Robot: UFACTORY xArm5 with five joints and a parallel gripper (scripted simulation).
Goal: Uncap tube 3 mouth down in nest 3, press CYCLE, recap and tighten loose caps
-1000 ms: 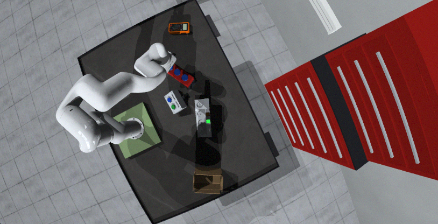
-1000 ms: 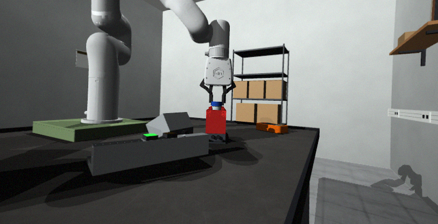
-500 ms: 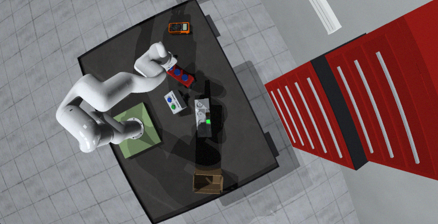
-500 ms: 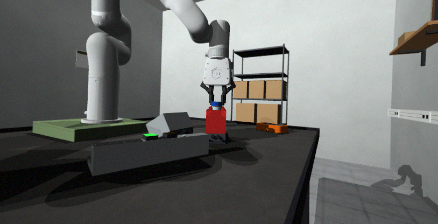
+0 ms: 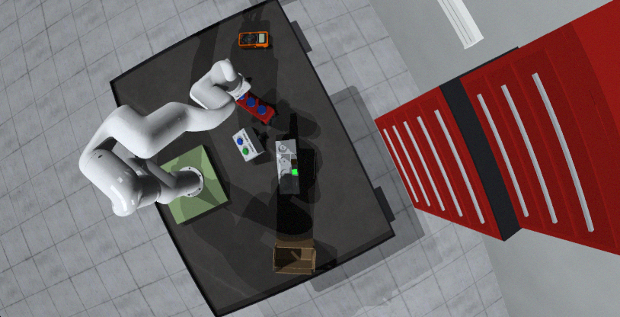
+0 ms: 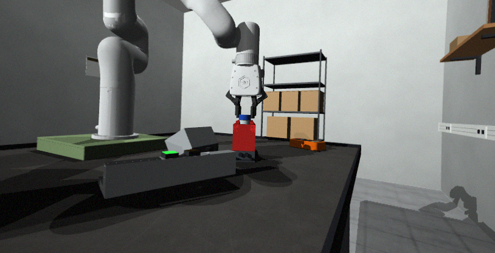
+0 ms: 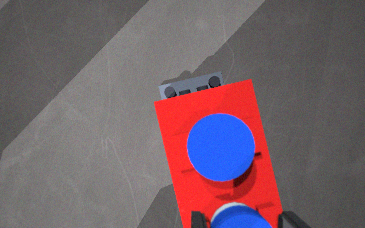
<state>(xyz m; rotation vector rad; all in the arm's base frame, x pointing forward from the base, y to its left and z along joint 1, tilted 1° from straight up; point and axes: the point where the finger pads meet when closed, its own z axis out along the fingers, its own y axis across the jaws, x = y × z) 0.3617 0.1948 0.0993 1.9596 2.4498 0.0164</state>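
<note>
Right now my hand is 9 cm past the green ready key, 20 cm to the left of it and 6 cm above it. From my hand the other things lie so: key housing 7 cm behind, 18 cm to the right, 8 cm below; then blue cycle key 9 cm behind, 15 cm to the right, 6 cm below; then orange multimeter 15 cm ahead, 23 cm to the left, 11 cm below.
</note>
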